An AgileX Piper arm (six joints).
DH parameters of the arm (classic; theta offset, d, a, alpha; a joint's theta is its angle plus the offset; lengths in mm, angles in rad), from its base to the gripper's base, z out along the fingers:
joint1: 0 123 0 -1.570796
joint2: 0.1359 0 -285.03 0
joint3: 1.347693 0 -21.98 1.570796
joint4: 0 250.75 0 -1.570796
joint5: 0 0 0 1.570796
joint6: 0 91 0 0
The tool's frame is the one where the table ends.
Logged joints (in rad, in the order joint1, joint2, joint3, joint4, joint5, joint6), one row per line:
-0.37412 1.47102 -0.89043 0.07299 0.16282 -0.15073
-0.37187 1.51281 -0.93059 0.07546 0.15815 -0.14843
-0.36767 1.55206 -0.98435 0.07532 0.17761 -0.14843
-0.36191 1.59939 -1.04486 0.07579 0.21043 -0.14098
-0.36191 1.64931 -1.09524 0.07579 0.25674 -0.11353
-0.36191 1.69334 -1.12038 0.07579 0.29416 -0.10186
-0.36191 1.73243 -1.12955 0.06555 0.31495 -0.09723
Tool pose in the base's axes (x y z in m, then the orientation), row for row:
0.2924 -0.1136 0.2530 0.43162 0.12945 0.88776 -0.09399
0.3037 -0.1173 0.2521 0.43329 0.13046 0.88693 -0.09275
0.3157 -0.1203 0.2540 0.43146 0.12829 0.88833 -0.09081
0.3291 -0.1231 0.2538 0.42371 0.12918 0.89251 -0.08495
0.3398 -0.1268 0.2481 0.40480 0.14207 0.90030 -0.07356
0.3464 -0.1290 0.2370 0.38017 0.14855 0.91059 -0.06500
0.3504 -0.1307 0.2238 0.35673 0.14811 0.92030 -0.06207
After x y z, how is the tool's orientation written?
As a quaternion, w x y z.
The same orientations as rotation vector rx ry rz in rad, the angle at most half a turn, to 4 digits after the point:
0.3227 2.2134 -0.2343
0.3250 2.2096 -0.2311
0.3199 2.2150 -0.2264
0.3232 2.2333 -0.2126
0.3586 2.2725 -0.1857
0.3793 2.3251 -0.1660
0.3824 2.3762 -0.1603

